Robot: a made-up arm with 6 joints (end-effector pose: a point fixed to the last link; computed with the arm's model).
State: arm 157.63 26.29 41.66 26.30 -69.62 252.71
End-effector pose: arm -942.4 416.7 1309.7 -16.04 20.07 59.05
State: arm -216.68 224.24 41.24 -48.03 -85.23 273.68
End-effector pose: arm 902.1 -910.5 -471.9 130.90 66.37 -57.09
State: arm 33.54 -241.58 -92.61 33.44 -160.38 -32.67
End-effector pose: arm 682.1 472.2 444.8 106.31 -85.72 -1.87
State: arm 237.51 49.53 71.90 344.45 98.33 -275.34
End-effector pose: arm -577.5 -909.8 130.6 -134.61 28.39 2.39
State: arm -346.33 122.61 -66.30 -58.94 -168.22 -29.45
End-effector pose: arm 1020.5 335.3 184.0 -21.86 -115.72 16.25
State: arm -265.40 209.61 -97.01 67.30 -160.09 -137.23
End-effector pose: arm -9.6 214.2 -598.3 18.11 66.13 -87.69
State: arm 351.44 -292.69 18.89 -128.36 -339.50 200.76
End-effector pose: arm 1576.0 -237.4 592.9 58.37 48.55 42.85
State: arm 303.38 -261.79 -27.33 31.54 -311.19 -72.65
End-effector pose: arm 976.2 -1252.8 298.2 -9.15 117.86 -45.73
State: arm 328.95 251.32 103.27 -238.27 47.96 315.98
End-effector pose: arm -616.9 570.7 883.5 -49.71 15.92 41.55
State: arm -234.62 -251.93 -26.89 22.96 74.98 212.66
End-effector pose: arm -972.2 1157.2 -38.8 -105.18 -107.84 24.59
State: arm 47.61 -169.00 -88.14 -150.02 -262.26 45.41
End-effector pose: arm 457.3 439.0 -479.3 -6.21 32.77 -90.16
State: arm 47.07 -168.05 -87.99 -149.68 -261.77 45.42
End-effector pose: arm 452.9 424.3 -492.1 -6.73 33.16 -91.09
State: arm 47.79 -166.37 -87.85 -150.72 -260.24 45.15
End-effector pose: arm 427.8 413.1 -509.5 -7.32 31.77 -91.45
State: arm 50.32 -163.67 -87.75 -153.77 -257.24 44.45
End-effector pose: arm 374.1 404.4 -532.1 -7.81 27.80 -90.71
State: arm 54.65 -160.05 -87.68 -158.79 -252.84 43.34
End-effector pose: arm 294.4 391.5 -558.2 -7.74 21.45 -88.20
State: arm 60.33 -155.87 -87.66 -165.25 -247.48 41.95
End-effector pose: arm 200.1 365.9 -584.2 -6.59 13.82 -83.42
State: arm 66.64 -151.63 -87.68 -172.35 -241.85 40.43
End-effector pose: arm 107.9 324.1 -607.2 -4.29 6.38 -76.59
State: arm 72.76 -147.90 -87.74 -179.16 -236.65 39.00
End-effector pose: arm 32.9 272.4 -624.7 -1.24 0.40 -68.71
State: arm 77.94 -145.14 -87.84 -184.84 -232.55 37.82
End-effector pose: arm -17.7 224.4 -635.6 1.81 -3.64 -61.29
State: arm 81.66 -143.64 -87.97 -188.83 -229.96 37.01
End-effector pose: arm -46.2 193.4 -640.6 4.29 -5.93 -55.67
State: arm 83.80 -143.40 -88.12 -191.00 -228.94 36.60
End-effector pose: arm -59.1 185.4 -640.6 5.94 -6.96 -52.44
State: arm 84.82 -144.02 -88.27 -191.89 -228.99 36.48
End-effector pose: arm -63.6 194.4 -637.4 6.99 -7.28 -51.01
